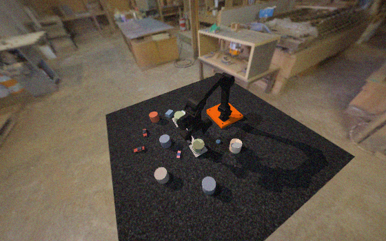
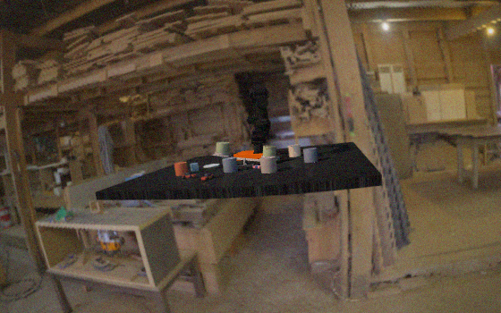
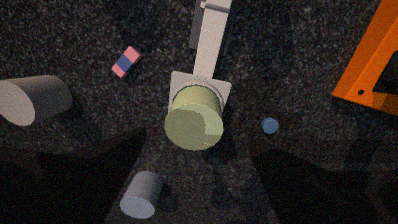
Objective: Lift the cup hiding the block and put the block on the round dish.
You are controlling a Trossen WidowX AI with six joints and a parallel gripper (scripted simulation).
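Now: gripper tip 9 cm above the grey block and 1 cm to the right of it. The rest, counted from my gripper tip: red-blue block (13 cm below, 12 cm ahead, 5 cm to the right); then balance (12 cm to the right, 9 cm below, 1 cm behind); then beige cup (20 cm behind, 15 cm to the left, 9 cm below).
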